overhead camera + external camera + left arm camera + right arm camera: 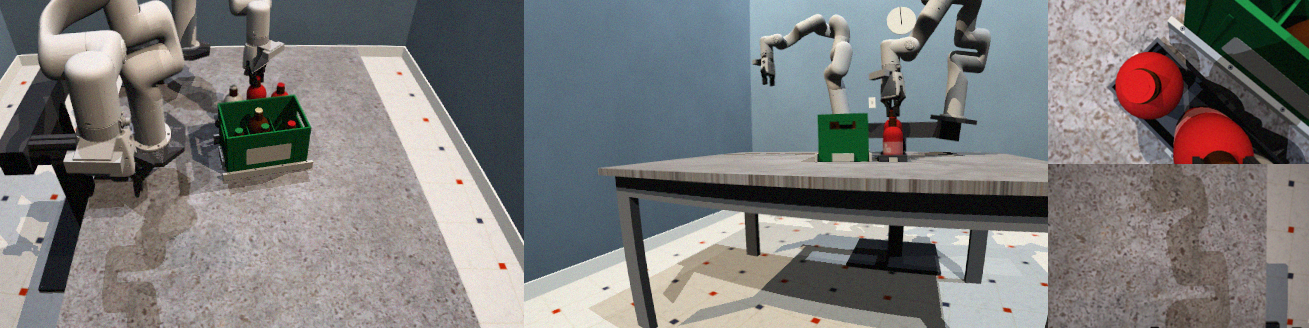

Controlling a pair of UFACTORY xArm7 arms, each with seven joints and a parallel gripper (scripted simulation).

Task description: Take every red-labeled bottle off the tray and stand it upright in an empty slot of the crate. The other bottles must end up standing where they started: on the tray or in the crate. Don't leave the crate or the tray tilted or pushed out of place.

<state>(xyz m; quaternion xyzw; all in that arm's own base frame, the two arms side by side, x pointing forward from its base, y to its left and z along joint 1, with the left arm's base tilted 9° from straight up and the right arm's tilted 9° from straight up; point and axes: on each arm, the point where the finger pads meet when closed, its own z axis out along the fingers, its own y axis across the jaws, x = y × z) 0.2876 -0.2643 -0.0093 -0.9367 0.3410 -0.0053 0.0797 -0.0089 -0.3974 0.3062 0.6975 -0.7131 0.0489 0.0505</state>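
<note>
My left gripper is now 80 mm past the pale bottle, 20 mm to the left of it and 100 mm above it. Round my left hand: green crate (30 mm ahead, 190 mm to the right, 100 mm below); then dark tray (180 mm below).
</note>
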